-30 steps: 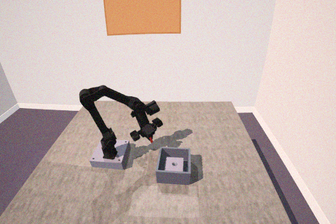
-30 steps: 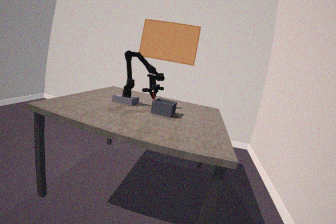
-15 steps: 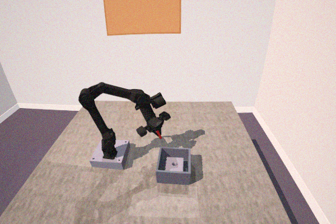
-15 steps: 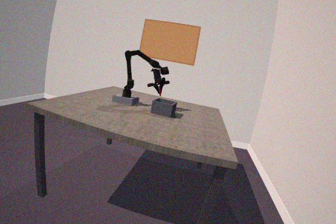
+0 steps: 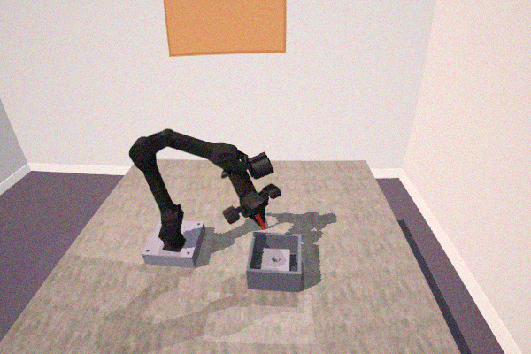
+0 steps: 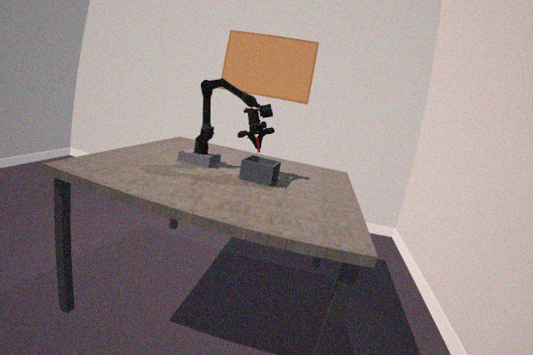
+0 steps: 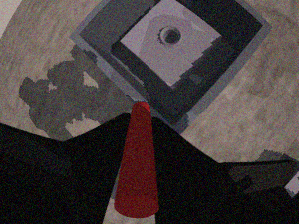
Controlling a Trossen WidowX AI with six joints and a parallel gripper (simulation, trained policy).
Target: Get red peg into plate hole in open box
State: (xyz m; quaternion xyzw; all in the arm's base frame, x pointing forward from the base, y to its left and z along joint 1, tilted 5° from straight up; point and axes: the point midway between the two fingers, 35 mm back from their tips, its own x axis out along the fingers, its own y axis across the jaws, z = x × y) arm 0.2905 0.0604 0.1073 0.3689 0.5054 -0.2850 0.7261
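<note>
Right now the red peg is 10 mm behind my gripper tip and 20 mm above it. Also, from my gripper tip: pale plate: 50 mm ahead, 80 mm to the right, 90 mm below; grey box: 50 mm ahead, 80 mm to the right, 110 mm below.
</note>
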